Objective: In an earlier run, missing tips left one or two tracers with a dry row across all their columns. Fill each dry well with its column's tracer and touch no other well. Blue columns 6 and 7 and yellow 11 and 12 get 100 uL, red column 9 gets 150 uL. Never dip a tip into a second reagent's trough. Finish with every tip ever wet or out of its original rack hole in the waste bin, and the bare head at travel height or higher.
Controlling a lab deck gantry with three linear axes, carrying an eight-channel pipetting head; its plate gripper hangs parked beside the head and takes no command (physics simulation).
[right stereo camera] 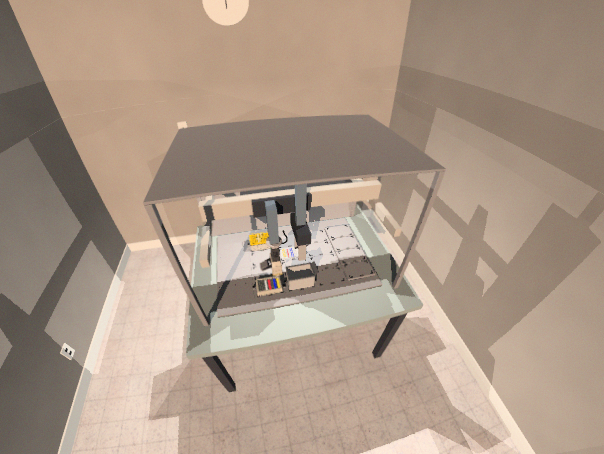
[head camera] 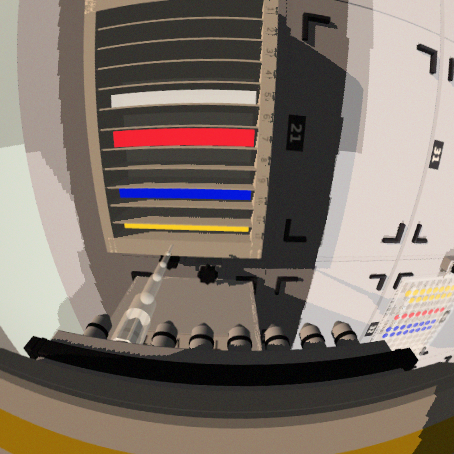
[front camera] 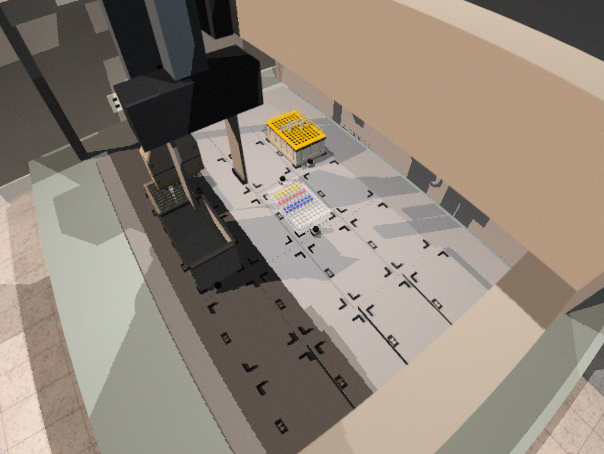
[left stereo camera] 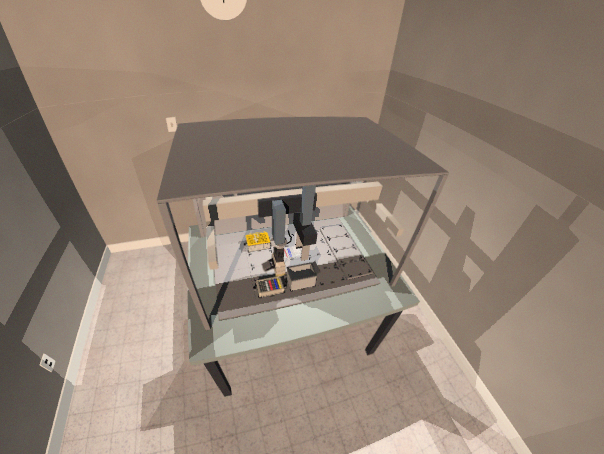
Observation:
In view: a clear tip (head camera: 133,325) and a dark roof panel (left stereo camera: 211,158).
The dark roof panel shows as well in the right stereo camera view (right stereo camera: 207,160).

